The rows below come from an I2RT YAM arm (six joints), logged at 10 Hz.
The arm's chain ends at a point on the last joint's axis. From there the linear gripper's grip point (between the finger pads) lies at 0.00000 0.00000 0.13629 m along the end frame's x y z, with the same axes.
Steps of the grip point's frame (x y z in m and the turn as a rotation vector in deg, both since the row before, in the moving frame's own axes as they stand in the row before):
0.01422 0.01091 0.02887 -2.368 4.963 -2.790
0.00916 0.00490 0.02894 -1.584 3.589 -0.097
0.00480 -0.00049 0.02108 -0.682 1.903 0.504
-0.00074 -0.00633 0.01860 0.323 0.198 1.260
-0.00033 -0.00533 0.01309 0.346 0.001 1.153
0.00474 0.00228 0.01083 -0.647 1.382 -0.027
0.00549 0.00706 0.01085 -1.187 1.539 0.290
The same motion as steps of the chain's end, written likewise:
0.00230 0.00558 0.02950 -2.368 4.963 -2.790
0.00063 0.00114 0.02926 -1.584 3.589 -0.097
0.00028 -0.00213 0.02116 -0.682 1.903 0.504
-0.00122 -0.00557 0.01860 0.323 0.198 1.260
-0.00034 -0.00451 0.01309 0.346 0.001 1.153
0.00145 0.00074 0.01088 -0.647 1.382 -0.027
0.00184 0.00423 0.01093 -1.187 1.539 0.290

